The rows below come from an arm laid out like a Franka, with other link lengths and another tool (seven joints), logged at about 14 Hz.
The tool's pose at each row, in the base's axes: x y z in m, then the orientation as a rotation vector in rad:
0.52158, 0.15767, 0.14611, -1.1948, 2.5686, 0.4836
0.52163, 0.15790, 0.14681, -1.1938, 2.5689, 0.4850
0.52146, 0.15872, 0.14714, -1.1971, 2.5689, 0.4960
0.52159, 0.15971, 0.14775, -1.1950, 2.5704, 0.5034
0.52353, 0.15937, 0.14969, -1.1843, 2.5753, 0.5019
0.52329, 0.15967, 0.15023, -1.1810, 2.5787, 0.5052
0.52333, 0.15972, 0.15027, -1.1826, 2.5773, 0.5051
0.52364, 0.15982, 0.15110, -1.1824, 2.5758, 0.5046
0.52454, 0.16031, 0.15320, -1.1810, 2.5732, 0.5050
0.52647, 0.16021, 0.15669, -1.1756, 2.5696, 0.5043
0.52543, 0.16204, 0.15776, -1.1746, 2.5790, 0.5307
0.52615, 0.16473, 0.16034, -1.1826, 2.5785, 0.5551
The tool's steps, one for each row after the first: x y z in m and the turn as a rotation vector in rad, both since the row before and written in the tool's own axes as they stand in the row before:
-0.00045, 0.00023, -0.00054, -0.0008, -0.0004, 0.0008
-0.00058, 0.00069, 0.00002, -0.0082, -0.0001, -0.0005
-0.00099, 0.00061, -0.00013, -0.0048, -0.0008, 0.0027
-0.00171, -0.00132, -0.00172, 0.0026, -0.0007, 0.0077
-0.00025, 0.00047, -0.00039, -0.0022, 0.0008, 0.0036
-0.00007, 0.00001, -0.00001, 0.0000, -0.0004, -0.0015
-0.00057, -0.00001, -0.00068, 0.0007, -0.0012, -0.0006
-0.00169, 0.00003, -0.00162, 0.0006, -0.0028, -0.0003
-0.00247, -0.00084, -0.00302, 0.0026, -0.0053, 0.0013
-0.00098, 0.00213, -0.00030, -0.0196, 0.0037, 0.0077
-0.00323, 0.00165, -0.00111, -0.0184, 0.0002, -0.0016

